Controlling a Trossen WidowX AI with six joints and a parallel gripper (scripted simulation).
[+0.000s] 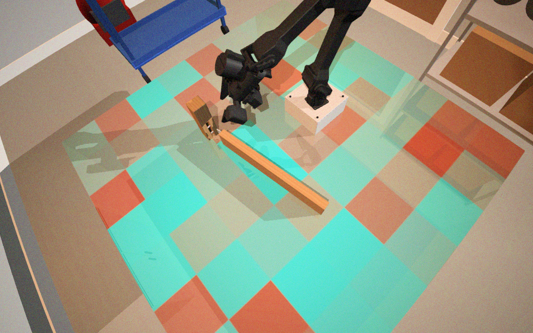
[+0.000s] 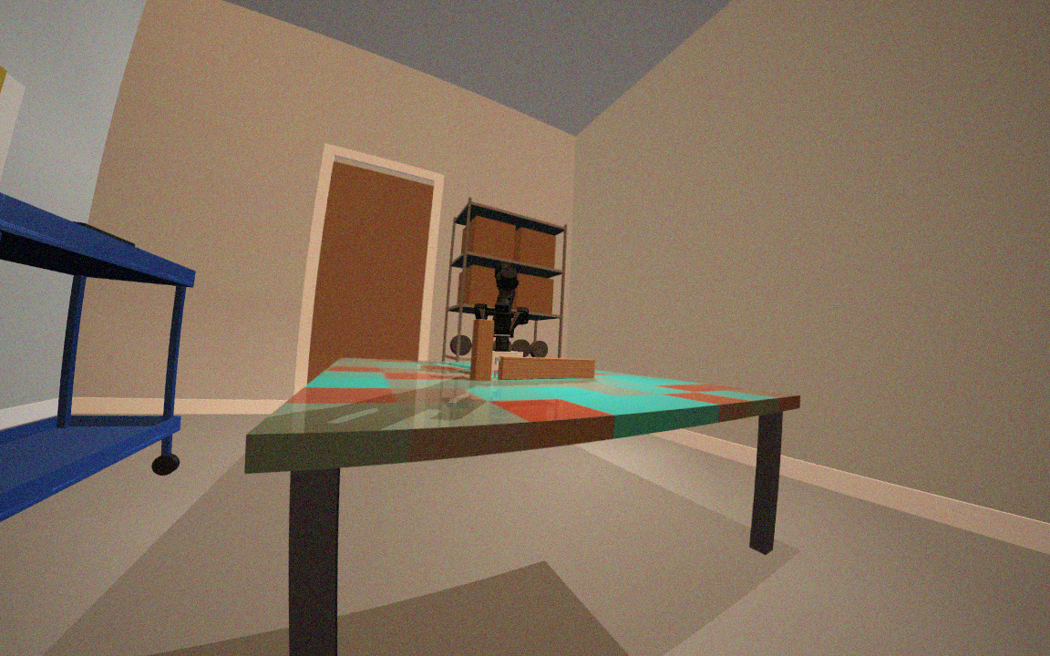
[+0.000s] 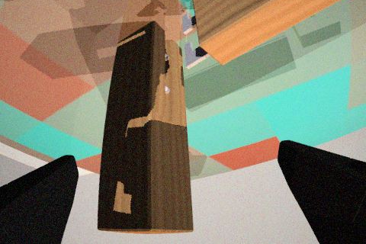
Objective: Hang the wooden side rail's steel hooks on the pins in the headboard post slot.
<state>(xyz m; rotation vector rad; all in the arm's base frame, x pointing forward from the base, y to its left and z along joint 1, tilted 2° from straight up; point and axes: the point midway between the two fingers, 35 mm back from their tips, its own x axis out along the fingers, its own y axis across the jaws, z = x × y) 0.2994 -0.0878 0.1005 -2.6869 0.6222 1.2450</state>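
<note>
The headboard post is 7 cm below my gripper tip, 6 cm ahead of it and 5 cm to the right of it.
</note>
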